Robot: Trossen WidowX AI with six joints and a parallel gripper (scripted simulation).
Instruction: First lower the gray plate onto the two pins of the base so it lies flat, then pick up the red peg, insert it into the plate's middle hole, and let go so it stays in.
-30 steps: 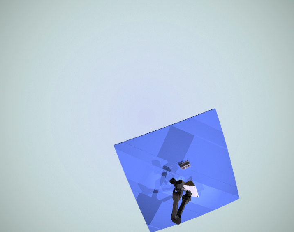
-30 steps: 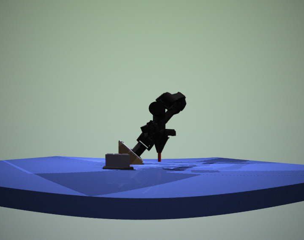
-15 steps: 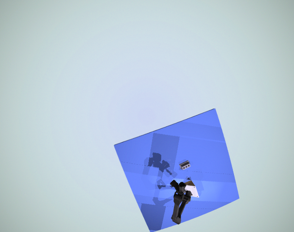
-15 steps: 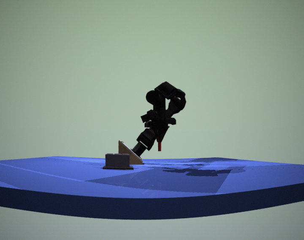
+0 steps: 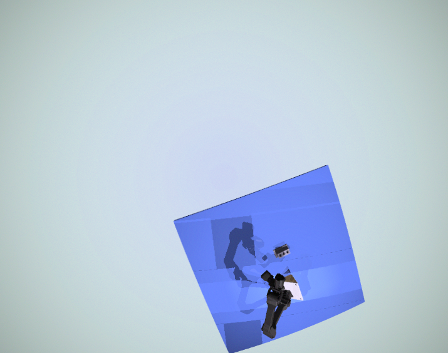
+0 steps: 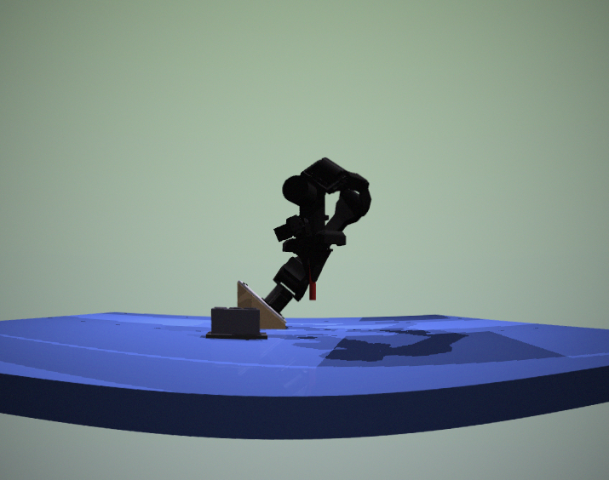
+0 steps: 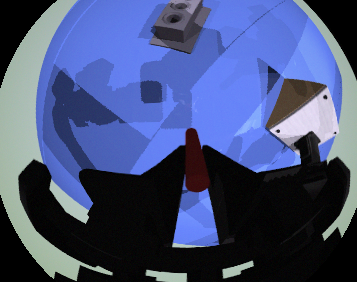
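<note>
The gray plate lies 170 mm to the right of my gripper tip, 70 mm below it and 60 mm ahead of it. From my gripper tip the other things lie so: dark base: 170 mm to the right, 110 mm below, 60 mm ahead; red peg: right at my gripper tip.
</note>
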